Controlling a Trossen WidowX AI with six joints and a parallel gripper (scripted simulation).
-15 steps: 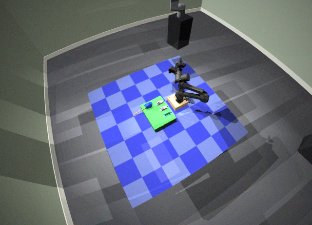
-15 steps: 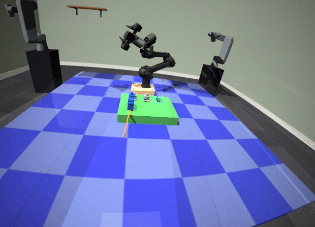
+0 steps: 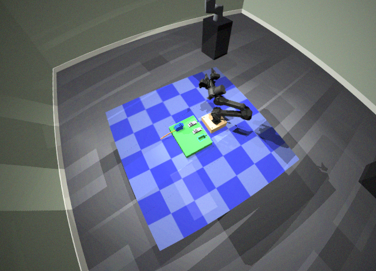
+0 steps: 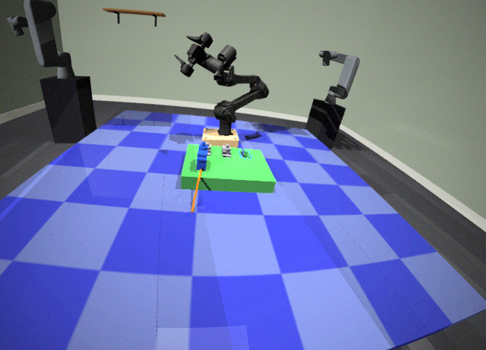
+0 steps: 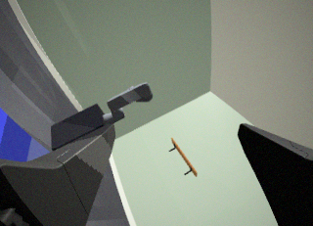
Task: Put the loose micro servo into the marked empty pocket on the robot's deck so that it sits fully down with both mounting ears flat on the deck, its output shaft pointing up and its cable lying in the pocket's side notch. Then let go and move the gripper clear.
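The green deck is 390 mm below my gripper tip, 360 mm ahead of it and 170 mm to the left of it.
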